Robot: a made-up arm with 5 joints.
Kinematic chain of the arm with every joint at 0, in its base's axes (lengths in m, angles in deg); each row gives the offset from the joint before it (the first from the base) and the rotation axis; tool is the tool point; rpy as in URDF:
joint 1: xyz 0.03 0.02 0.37 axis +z
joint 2: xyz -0.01 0.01 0 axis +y
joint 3: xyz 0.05 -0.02 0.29 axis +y
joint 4: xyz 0.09 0 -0.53 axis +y
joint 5: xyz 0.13 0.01 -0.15 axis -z
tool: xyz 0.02 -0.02 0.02 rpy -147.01 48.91 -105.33
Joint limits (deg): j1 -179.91..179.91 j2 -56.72..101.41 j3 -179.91..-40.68 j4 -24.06..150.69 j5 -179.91..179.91
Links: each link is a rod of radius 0.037 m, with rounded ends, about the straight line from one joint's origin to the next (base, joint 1, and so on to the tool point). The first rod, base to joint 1, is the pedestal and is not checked.
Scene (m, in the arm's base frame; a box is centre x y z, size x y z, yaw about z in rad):
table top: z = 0
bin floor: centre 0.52 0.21 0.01 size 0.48 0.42 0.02 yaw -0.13
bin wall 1: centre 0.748 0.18 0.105 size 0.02 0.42 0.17 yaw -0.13
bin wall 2: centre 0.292 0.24 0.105 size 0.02 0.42 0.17 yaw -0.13
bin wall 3: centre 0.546 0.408 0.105 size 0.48 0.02 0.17 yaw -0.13
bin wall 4: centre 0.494 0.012 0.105 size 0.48 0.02 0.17 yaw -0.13
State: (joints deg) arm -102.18 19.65 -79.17 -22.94 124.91
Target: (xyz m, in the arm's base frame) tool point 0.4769 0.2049 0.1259
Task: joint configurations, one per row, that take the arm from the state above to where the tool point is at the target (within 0.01 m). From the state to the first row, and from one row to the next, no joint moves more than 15 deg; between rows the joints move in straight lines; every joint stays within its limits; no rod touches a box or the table.
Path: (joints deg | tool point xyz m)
1: -87.67 9.01 -80.27 -15.83 134.08 | 0.0601 -0.7300 0.6585
2: -73.16 -1.64 -81.36 -8.72 143.24 | 0.2354 -0.6446 0.7919
3: -58.65 -12.28 -82.46 -1.61 152.41 | 0.3576 -0.5014 0.9142
4: -44.14 -22.92 -83.56 5.49 161.58 | 0.4073 -0.3285 1.0208
5: -29.63 -33.57 -84.65 12.60 170.74 | 0.3790 -0.1595 1.1073
6: -15.12 -44.21 -85.75 19.71 179.91 | 0.2823 -0.0275 1.1703
7: -5.69 -32.25 -74.48 30.56 168.17 | 0.5399 -0.0152 0.9529
8: 3.74 -20.29 -63.21 41.41 156.42 | 0.6652 0.0719 0.6618
9: 13.17 -8.32 -51.95 52.26 144.68 | 0.6342 0.1663 0.3650
10: 22.60 3.64 -40.68 63.11 132.94 | 0.4769 0.2049 0.1259

